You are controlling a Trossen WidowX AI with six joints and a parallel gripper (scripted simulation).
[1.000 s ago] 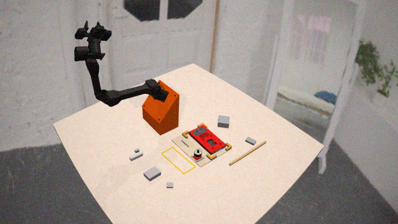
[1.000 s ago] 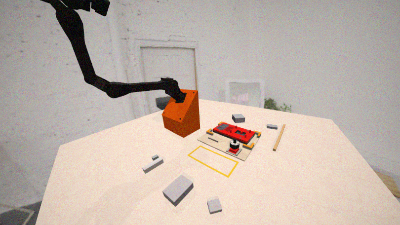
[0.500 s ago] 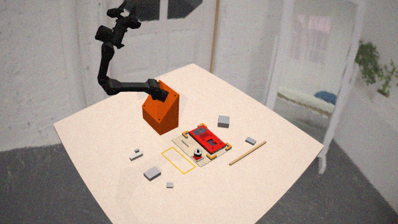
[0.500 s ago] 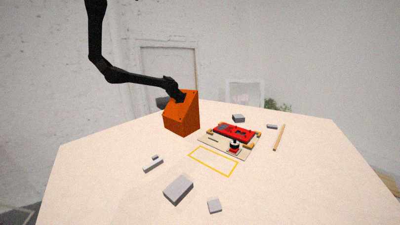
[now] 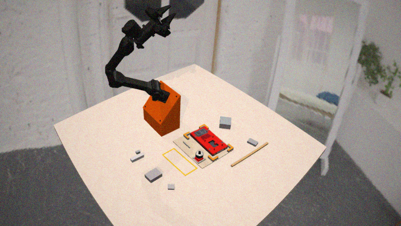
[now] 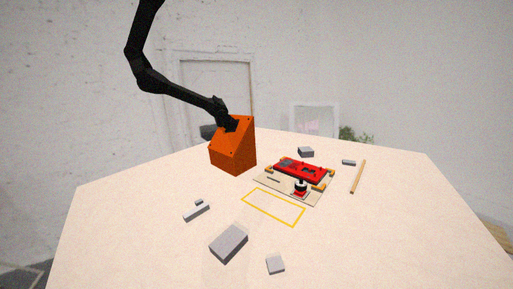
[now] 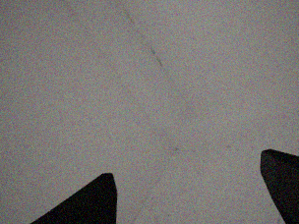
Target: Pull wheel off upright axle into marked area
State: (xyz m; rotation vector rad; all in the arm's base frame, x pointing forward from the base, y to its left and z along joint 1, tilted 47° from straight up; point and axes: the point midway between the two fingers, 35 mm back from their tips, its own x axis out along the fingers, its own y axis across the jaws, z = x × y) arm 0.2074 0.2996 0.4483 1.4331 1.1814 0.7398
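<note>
Now: the black wheel 720 mm below my gripper tip, 210 mm ahead of it and 10 mm to the left of it. The rest, counted from my gripper tip: black axle (720 mm below, 210 mm ahead, 10 mm to the left); then wooden stick (750 mm below, 400 mm ahead, 230 mm to the left).
</note>
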